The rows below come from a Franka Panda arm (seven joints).
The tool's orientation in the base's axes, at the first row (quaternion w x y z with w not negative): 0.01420, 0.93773, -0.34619, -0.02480
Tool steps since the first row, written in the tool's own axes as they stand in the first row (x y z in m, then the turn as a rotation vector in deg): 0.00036, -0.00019, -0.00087, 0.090, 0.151, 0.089; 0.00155, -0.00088, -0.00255, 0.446, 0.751, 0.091; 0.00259, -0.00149, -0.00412, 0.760, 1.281, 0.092; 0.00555, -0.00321, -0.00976, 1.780, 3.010, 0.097; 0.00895, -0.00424, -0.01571, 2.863, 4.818, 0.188; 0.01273, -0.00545, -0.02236, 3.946, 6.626, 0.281
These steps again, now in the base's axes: 0.00045, -0.00008, 0.00085, -0.035, -0.174, -0.086; 0.00189, -0.00031, 0.00245, -0.154, -0.861, -0.074; 0.00316, -0.00051, 0.00395, -0.259, -1.468, -0.064; 0.00684, -0.00108, 0.00940, -0.606, -3.445, -0.030; 0.01043, -0.00245, 0.01517, -0.962, -5.524, -0.082; 0.01446, -0.00392, 0.02162, -1.318, -7.603, -0.135
